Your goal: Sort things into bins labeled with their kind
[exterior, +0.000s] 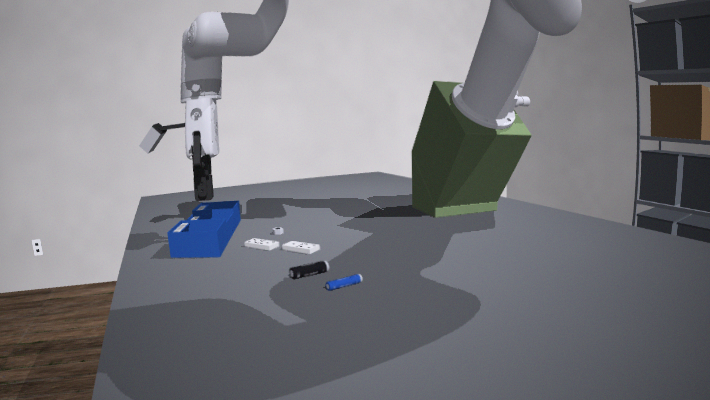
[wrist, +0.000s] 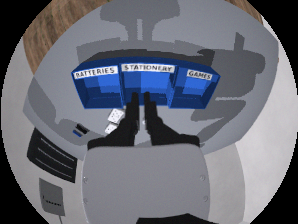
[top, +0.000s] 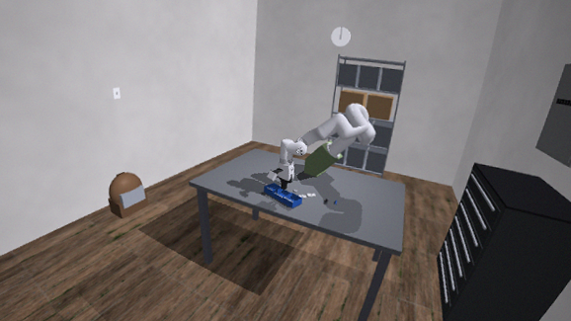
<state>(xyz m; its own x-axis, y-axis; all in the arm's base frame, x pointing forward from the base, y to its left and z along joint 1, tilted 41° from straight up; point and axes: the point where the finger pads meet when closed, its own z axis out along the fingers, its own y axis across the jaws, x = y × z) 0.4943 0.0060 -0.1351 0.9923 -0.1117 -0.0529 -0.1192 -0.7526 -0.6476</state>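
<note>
The white dotted piece lies 15 cm behind my hand, 12 cm to the left of it and 8 cm below it. Round my hand: blue bin 1 cm to the right, 7 cm below; then small nut 13 cm behind, 1 cm to the left, 8 cm below; then white domino 9 cm behind, 8 cm to the left, 8 cm below.
</note>
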